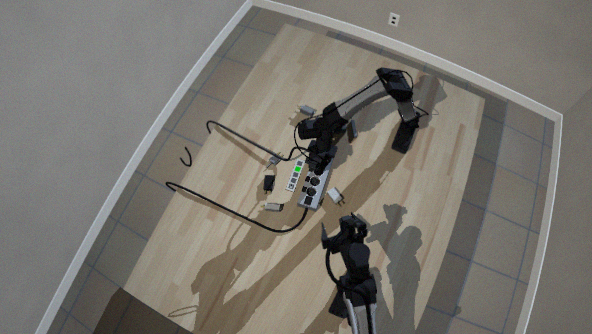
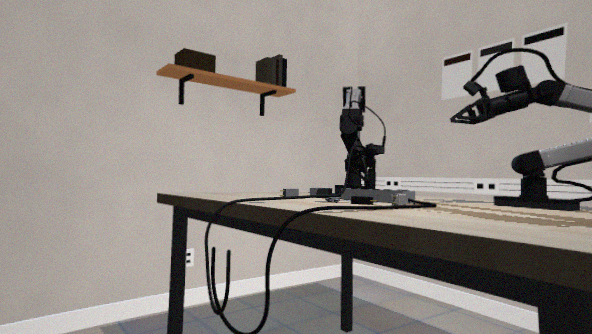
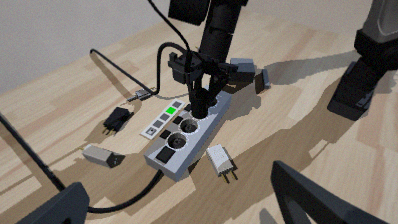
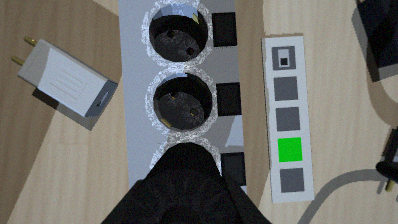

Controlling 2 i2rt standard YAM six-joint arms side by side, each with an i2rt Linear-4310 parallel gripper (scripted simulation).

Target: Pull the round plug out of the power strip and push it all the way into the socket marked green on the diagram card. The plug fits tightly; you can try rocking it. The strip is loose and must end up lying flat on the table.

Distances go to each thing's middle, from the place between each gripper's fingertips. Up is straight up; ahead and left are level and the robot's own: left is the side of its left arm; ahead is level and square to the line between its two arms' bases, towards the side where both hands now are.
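Diagram card (image 4: 287,117): 40 mm to the left of my right hand, 80 mm ahead of it, 70 mm below it.
The diagram card is 190 mm to the right of my left hand (image 2: 453,118), 230 mm ahead of it and 280 mm below it.
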